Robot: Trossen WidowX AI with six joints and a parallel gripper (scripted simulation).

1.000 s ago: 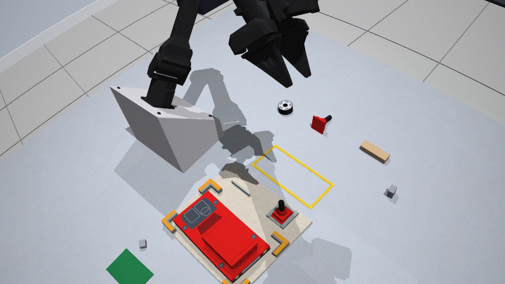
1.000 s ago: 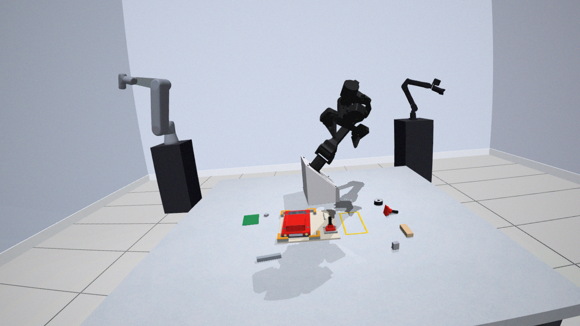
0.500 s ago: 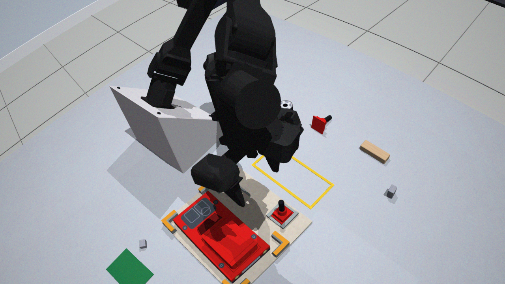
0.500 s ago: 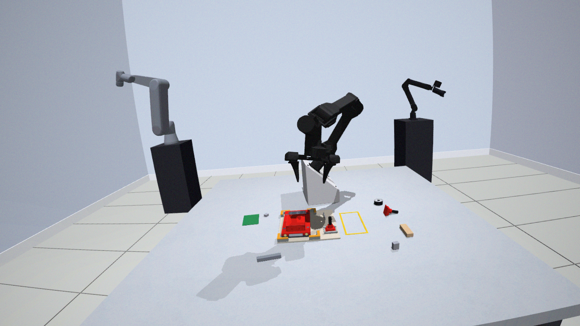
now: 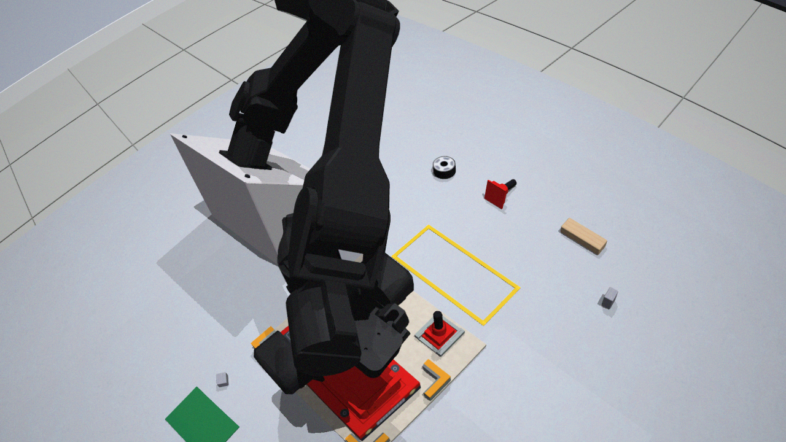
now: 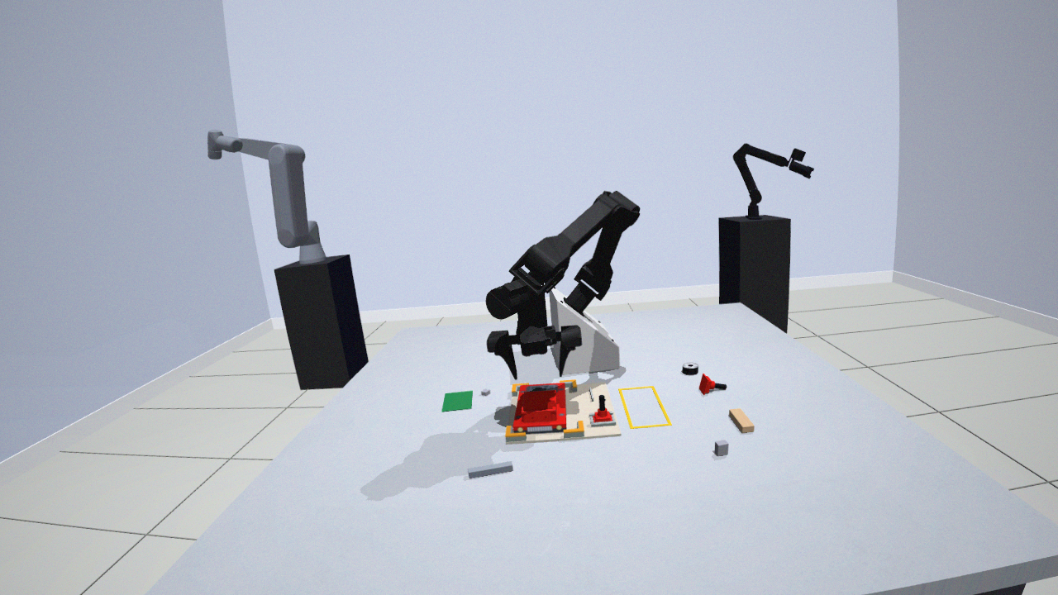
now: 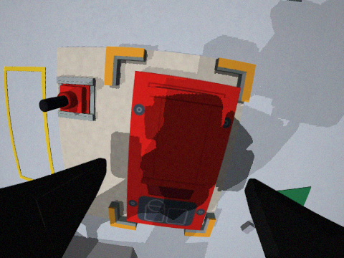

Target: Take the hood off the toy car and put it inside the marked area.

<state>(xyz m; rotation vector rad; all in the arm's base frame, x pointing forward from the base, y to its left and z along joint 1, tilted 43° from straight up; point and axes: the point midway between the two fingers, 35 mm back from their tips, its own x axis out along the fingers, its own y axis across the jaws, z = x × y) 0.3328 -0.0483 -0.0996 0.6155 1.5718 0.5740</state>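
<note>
Now: gripper tip 60 mm above the hood. The rest, counted from my gripper tip: wooden block: 400 mm to the left, 100 mm below, 90 mm ahead; green patch: 200 mm to the right, 130 mm behind, 100 mm below.
</note>
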